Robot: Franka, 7 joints.
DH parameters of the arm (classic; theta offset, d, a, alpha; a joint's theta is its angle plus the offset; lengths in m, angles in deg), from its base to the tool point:
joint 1: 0 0.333 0 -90
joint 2: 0 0 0 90
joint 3: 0 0.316 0.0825 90
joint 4: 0 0 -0.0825 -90
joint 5: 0 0.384 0 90
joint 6: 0 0 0.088 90
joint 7: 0 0.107 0 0
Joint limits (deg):
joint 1: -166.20..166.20
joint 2: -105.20..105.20
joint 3: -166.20..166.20
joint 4: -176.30..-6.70
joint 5: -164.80..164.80
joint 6: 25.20..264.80
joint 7: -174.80..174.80
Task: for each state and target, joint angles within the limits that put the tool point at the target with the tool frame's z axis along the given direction. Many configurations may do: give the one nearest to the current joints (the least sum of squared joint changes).
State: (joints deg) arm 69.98 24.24 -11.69 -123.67 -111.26 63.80 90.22
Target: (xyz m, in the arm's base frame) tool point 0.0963 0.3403 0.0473 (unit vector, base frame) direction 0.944 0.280 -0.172
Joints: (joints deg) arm 76.31 36.67 10.43 -146.87 -111.71 93.01 90.22
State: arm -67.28 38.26 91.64 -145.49 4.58 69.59 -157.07
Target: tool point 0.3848 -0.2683 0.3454 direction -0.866 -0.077 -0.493
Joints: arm -88.52 22.16 66.89 -115.55 -38.66 63.35 -157.07
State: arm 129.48 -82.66 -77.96 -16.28 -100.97 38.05 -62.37
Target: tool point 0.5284 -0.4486 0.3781 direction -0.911 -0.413 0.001
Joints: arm 119.65 -65.10 -116.49 -64.28 -128.05 31.27 -62.37
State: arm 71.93 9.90 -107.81 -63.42 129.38 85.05 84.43
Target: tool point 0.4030 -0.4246 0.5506 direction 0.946 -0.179 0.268
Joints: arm 61.10 8.57 -113.47 -116.52 135.28 121.40 84.43
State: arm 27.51 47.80 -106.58 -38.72 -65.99 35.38 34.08
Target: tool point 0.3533 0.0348 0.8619 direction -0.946 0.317 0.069
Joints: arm 56.38 63.07 -126.08 -80.81 -82.77 45.87 34.08
